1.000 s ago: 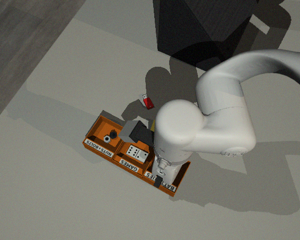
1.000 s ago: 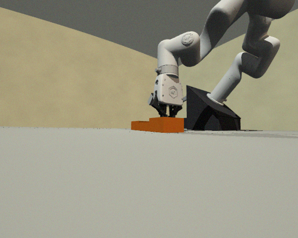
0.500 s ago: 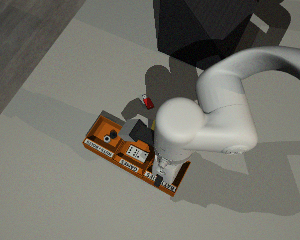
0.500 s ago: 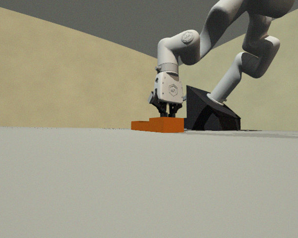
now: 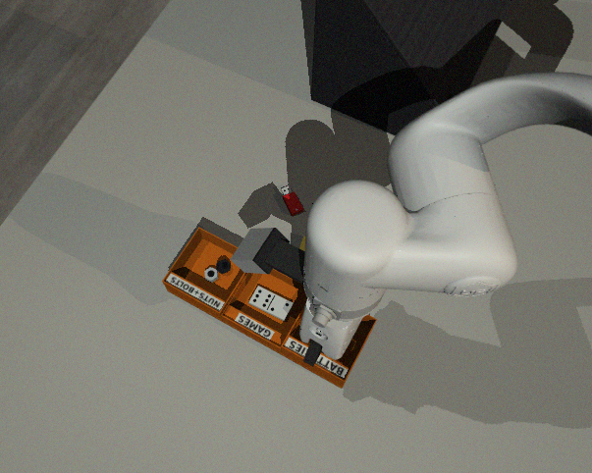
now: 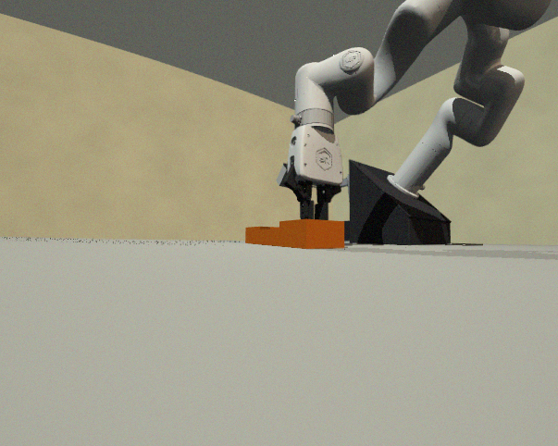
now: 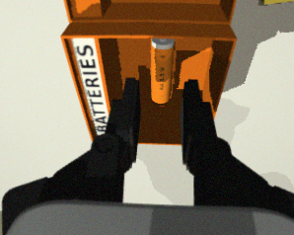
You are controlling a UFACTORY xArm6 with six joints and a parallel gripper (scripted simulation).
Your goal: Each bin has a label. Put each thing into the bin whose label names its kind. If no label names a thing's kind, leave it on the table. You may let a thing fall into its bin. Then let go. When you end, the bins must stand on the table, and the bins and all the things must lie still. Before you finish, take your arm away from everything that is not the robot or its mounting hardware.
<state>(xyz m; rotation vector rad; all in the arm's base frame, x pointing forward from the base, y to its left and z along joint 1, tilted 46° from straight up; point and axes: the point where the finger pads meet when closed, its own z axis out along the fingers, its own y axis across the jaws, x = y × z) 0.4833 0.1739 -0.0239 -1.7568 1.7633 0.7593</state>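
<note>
My gripper is now 5 cm above the orange battery. Round my hand: black hex nut (16 cm to the right, 5 cm below, 1 cm behind); white domino (8 cm to the right, 5 cm below); yellow block (8 cm behind, 7 cm to the right, 6 cm below).
</note>
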